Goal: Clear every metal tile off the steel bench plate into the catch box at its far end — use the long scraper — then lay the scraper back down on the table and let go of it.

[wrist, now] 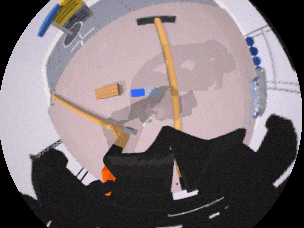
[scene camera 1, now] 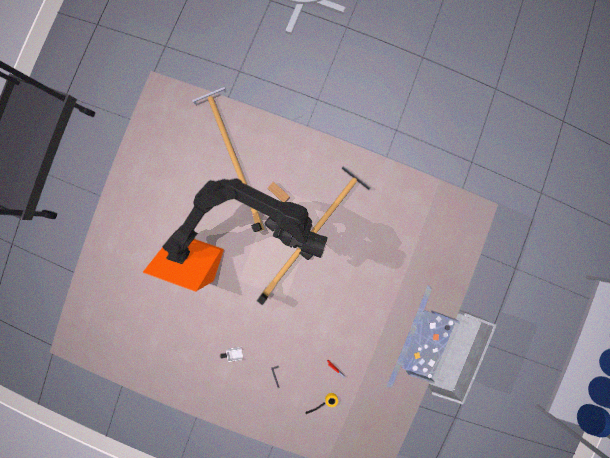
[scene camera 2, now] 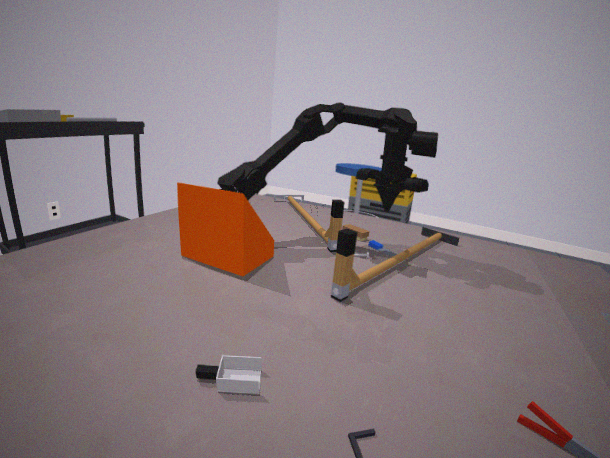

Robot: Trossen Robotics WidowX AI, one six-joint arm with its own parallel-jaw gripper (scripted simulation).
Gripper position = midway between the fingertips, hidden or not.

Note:
The gripper (scene camera 2: 386, 211) is shut and holds nothing.
The gripper shows as well in the wrist view (wrist: 165, 128).

